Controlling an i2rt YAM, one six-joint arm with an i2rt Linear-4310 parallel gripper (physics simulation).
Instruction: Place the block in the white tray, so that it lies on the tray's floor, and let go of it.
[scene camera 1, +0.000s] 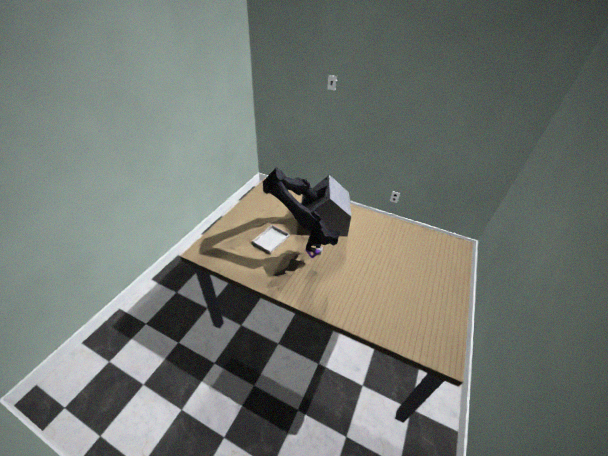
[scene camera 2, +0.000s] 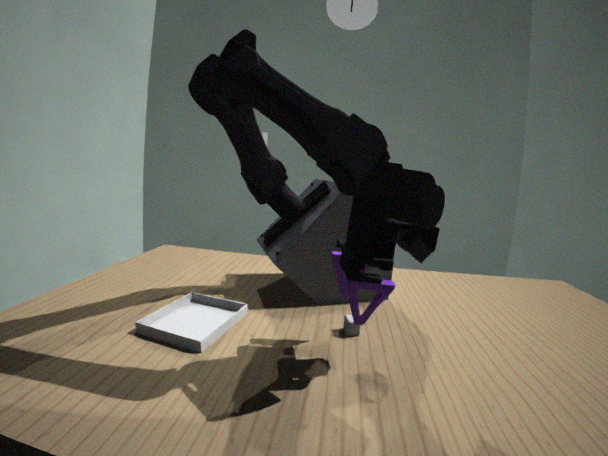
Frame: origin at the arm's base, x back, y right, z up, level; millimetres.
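Seen in the pictures: gripper, fingertip midpoint: (scene camera 1: 313, 250) (scene camera 2: 351, 309); arm's base, link origin: (scene camera 1: 314, 197) (scene camera 2: 297, 214).
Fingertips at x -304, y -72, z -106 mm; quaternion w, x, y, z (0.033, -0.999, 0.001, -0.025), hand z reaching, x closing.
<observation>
Offsets run from my fingertips to a thing's top centre. Level surfaces: height alone.
A small white block {dx +66, dy -23, dz -44 mm} (scene camera 2: 350, 327) stands on the wooden table {dz -73 mm} (scene camera 2: 490, 367) (scene camera 1: 403, 294), to the right of the white tray {dx +78, dy +261, dz -53 mm} (scene camera 2: 169, 337) (scene camera 1: 270, 239). The tray is shallow and empty. My gripper (scene camera 2: 357, 319) (scene camera 1: 314, 251) has purple fingers, is open, and points down right over the block. Its fingertips reach the block's top at the right side. I cannot tell whether they straddle it. In scene camera 1 the block is hidden by the gripper.
The arm's grey base box (scene camera 2: 304, 250) (scene camera 1: 336, 205) stands tilted just behind the gripper and the tray. The arm casts dark shadows on the table in front of the tray. The table's front edge is near.
</observation>
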